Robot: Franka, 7 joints.
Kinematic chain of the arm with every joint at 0, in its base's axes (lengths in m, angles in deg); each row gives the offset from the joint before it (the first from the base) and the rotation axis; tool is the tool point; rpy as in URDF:
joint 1: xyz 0 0 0.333 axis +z
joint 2: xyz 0 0 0 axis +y
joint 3: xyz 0 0 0.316 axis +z
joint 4: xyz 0.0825 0 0 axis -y
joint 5: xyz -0.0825 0 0.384 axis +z
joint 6: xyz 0 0 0 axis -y
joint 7: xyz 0.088 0 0 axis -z
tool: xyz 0 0 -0.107 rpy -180 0 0
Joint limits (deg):
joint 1: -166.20..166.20
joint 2: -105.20..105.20
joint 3: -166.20..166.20
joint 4: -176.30..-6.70
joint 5: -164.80..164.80
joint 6: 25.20..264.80
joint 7: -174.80..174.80
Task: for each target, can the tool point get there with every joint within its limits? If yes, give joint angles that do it. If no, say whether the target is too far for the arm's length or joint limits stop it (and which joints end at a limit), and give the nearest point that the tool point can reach.
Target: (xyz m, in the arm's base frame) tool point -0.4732 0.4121 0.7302
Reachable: yes | joints 110.82 11.37 35.27 -91.32 13.48 195.81 99.37
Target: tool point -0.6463 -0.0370 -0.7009
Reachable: no: too far | nearest point -0.4847 -0.0455 -0.3180 | short by 0.416 m
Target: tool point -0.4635 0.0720 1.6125
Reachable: no: too far | nearest point -0.2918 0.0453 1.1385 | short by 0.505 m
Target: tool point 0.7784 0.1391 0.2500
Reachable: yes | joints -130.75 -84.27 102.79 -63.54 55.49 125.42 30.60
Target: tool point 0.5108 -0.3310 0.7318
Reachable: yes | joints 103.85 -88.92 -50.15 -77.25 29.24 111.73 -20.74
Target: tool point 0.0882 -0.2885 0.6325
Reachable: yes | joints 47.16 67.35 -132.73 -136.36 137.13 187.54 -3.85
